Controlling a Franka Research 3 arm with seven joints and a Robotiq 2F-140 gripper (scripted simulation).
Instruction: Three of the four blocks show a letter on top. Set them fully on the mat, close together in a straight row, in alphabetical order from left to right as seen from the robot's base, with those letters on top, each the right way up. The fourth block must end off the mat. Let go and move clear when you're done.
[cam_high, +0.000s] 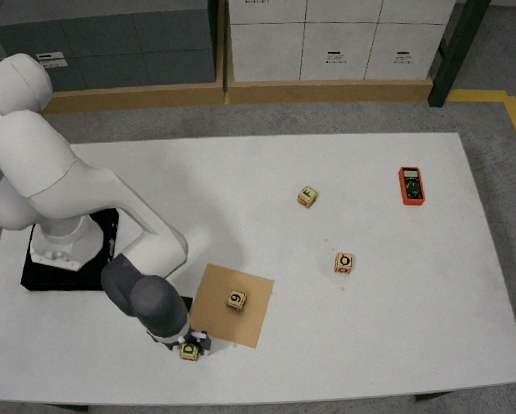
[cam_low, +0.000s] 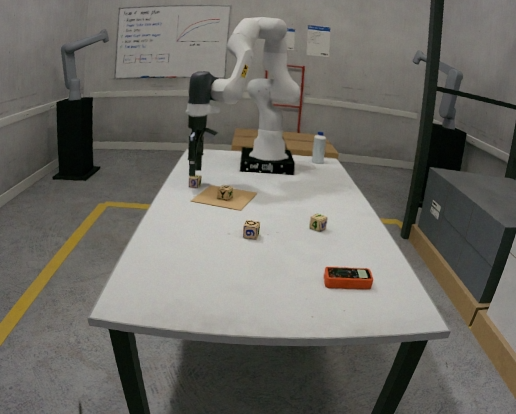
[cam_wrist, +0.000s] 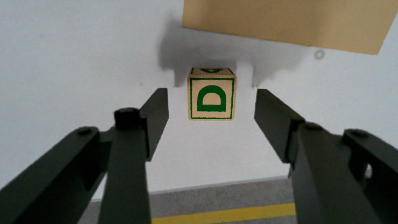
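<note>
The block lies 6 cm below my hand. From my hand the other things lie so: tan mat (11 cm ahead, 13 cm to the left, 8 cm below); then orange multimeter (68 cm ahead, 50 cm to the left, 7 cm below); then white bottle (52 cm behind, 58 cm to the left).
</note>
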